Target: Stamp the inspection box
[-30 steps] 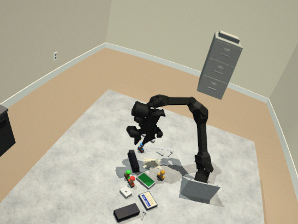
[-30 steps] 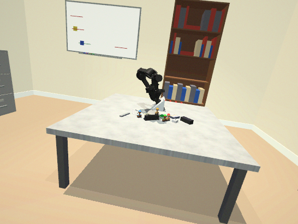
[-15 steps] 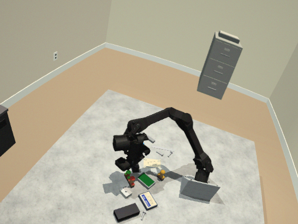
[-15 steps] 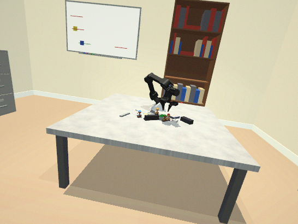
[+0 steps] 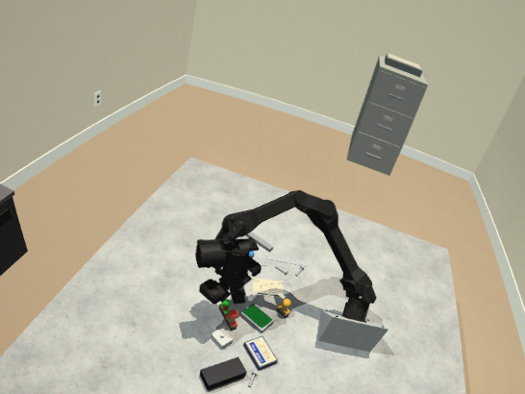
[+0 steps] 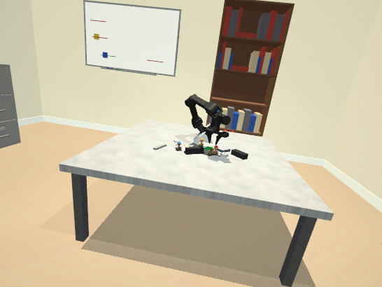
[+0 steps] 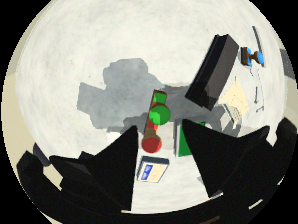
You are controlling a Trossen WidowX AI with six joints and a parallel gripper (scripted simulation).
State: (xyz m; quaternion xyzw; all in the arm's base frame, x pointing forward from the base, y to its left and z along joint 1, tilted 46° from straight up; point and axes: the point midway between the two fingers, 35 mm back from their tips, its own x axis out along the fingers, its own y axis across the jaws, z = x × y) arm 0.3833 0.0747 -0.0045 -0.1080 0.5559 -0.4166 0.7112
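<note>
My gripper tip is now 6 cm above the green-knob stamp. From my gripper tip the other things lie so: long black block: 12 cm to the right, 7 cm below; then green ink pad: 10 cm behind, 2 cm to the right, 8 cm below; then red-knob stamp: 3 cm behind, 3 cm to the left, 6 cm below.
</note>
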